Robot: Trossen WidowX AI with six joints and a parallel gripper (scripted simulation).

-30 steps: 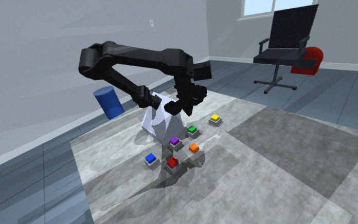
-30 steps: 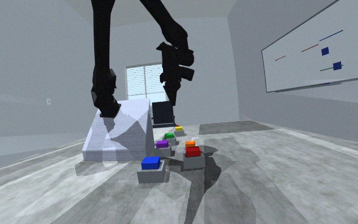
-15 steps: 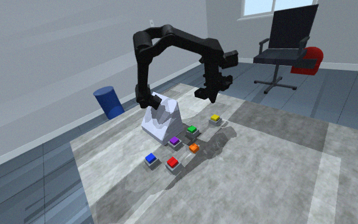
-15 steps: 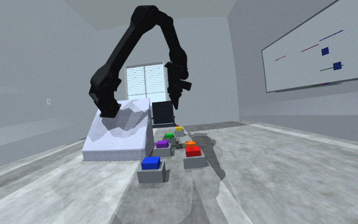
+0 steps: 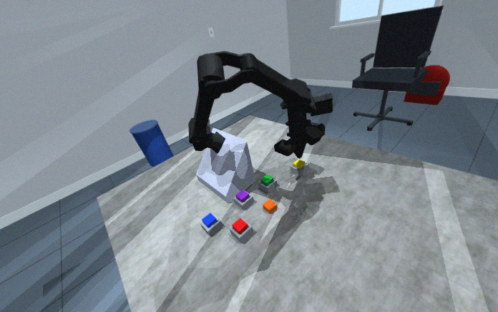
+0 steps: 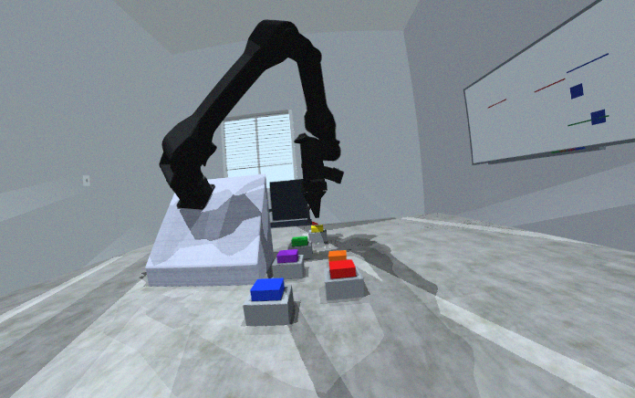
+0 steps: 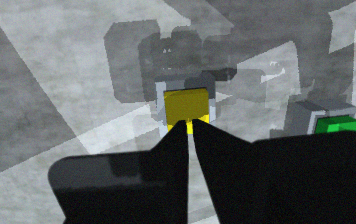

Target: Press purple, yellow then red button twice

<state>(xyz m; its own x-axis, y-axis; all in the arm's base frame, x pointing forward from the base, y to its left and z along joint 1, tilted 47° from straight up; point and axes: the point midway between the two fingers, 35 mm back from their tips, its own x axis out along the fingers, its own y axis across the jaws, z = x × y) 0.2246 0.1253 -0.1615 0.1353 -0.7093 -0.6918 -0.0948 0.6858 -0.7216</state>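
My gripper tip is now 3 cm above the yellow button. From my gripper tip the other things lie so: green button (2 cm behind, 14 cm to the right, 3 cm below); then purple button (3 cm behind, 25 cm to the right, 3 cm below); then orange block (6 cm ahead, 20 cm to the right, 5 cm below).
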